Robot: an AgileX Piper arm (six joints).
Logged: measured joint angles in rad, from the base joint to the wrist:
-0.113, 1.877, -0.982, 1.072, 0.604, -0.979
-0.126, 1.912, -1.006, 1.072, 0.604, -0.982
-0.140, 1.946, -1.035, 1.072, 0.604, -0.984
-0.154, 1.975, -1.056, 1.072, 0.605, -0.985
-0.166, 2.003, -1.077, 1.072, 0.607, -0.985
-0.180, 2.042, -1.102, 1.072, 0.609, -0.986
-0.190, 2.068, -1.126, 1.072, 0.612, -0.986
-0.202, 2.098, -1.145, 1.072, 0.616, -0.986
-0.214, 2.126, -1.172, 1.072, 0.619, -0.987
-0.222, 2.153, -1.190, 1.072, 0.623, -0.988
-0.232, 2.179, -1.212, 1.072, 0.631, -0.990
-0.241, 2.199, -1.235, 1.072, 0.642, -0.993
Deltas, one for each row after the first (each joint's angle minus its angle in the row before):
-0.013, 0.035, -0.024, 0.000, 0.000, -0.003
-0.014, 0.034, -0.029, 0.000, 0.000, -0.002
-0.014, 0.029, -0.021, 0.000, 0.001, -0.001
-0.012, 0.028, -0.021, 0.000, 0.002, 0.000
-0.014, 0.039, -0.025, 0.000, 0.002, -0.001
-0.010, 0.026, -0.024, 0.000, 0.003, 0.000
-0.012, 0.030, -0.019, 0.000, 0.004, 0.000
-0.012, 0.028, -0.027, 0.000, 0.003, -0.001
-0.008, 0.027, -0.018, 0.000, 0.004, -0.001
-0.010, 0.026, -0.022, 0.000, 0.008, -0.002
-0.009, 0.020, -0.023, 0.000, 0.011, -0.003

